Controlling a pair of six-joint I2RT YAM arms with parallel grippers.
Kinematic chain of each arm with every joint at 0, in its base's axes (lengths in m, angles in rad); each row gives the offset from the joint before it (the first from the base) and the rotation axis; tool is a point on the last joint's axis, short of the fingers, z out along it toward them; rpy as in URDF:
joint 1: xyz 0 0 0.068 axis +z
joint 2: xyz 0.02 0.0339 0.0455 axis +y
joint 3: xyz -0.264 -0.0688 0 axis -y
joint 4: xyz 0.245 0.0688 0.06 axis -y
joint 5: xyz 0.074 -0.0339 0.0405 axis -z
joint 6: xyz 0.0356 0 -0.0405 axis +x
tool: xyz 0 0 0 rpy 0 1.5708 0
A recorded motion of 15 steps. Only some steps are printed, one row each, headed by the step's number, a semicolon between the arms.
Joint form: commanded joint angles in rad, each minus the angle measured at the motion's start. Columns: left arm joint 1, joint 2, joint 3, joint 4, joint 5, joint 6; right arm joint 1, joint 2, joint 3, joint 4, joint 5, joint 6.
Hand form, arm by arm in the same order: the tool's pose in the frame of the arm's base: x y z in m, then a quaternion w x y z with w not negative. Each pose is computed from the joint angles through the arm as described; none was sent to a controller.
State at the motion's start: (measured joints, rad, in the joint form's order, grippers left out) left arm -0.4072 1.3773 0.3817 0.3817 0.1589 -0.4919; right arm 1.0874 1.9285 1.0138 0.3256 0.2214 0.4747
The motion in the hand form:
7: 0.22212 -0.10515 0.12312 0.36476 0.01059 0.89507 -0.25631; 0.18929 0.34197 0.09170 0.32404 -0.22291 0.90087 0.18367
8: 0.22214 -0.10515 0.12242 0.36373 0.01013 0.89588 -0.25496; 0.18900 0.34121 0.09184 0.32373 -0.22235 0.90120 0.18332
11: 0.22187 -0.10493 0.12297 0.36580 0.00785 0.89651 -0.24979; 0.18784 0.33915 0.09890 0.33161 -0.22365 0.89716 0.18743
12: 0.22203 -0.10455 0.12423 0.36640 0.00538 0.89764 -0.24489; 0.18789 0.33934 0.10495 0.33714 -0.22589 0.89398 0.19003
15: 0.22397 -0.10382 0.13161 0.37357 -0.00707 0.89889 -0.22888; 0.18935 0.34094 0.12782 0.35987 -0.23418 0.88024 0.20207
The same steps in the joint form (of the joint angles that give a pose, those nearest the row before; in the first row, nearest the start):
7: -0.0113 0.0749 0.0018 0.0301 0.0050 0.0164; -0.0019 0.1070 0.0024 -0.1409 0.0027 0.0389
8: -0.0116 0.0779 0.0019 0.0295 0.0030 0.0164; -0.0021 0.1044 -0.0008 -0.1415 0.0031 0.0400
11: -0.0131 0.0732 0.0022 0.0233 -0.0102 0.0164; -0.0016 0.0776 -0.0134 -0.1363 0.0068 0.0317
12: -0.0129 0.0664 0.0062 0.0086 -0.0206 0.0165; -0.0013 0.0613 -0.0121 -0.1405 0.0087 0.0231
15: -0.0131 0.0384 0.0271 -0.0423 -0.0633 0.0095; -0.0024 0.0064 0.0002 -0.1494 0.0125 -0.0126

